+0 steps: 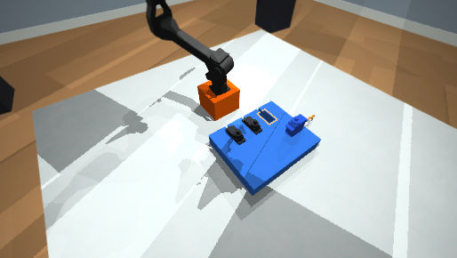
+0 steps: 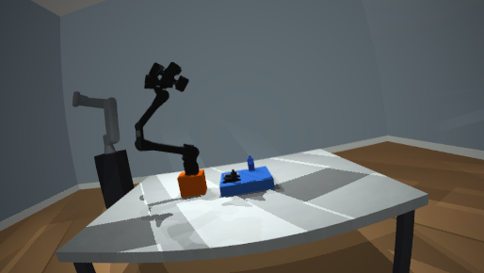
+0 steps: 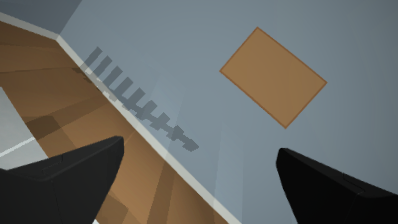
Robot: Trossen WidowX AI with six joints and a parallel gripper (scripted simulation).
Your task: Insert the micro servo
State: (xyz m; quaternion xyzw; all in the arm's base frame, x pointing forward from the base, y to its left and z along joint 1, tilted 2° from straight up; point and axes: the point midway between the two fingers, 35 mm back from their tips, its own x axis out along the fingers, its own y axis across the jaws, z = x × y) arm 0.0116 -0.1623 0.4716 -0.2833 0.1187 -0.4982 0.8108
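The deck is 260 mm ahead of my gripper tip, 240 mm to the left of it and 540 mm below it.
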